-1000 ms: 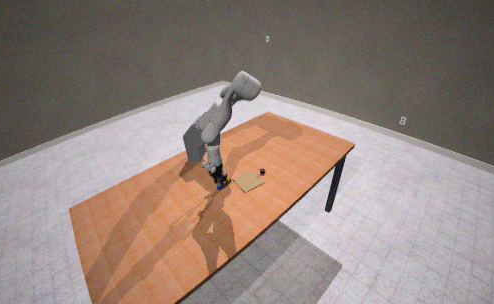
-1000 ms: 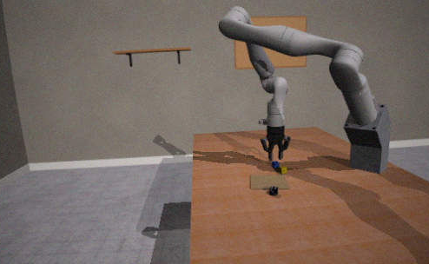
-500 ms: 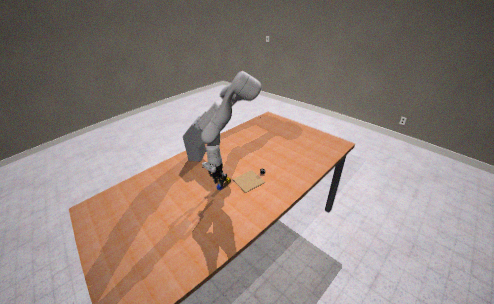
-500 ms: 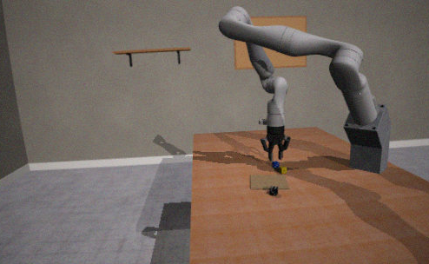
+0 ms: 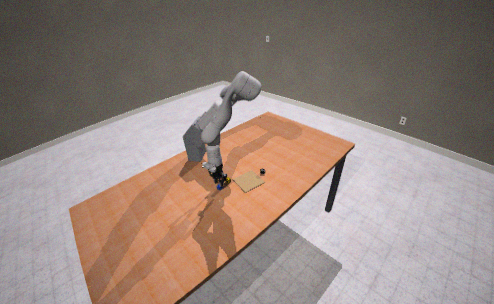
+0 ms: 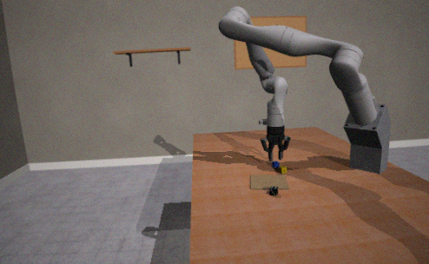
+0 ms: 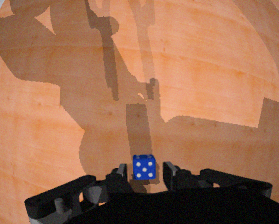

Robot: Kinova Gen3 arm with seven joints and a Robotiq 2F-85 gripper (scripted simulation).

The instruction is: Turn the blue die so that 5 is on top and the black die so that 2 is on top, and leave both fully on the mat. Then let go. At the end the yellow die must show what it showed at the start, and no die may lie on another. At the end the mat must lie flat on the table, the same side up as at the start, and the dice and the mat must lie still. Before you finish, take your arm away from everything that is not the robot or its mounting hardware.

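My hand is 40 mm above the blue die. Also, from my hand: yellow die: 20 mm behind, 70 mm to the left, 40 mm below; tan mat: 60 mm ahead, 170 mm to the left, 50 mm below; black die: 50 mm ahead, 280 mm to the left, 40 mm below.
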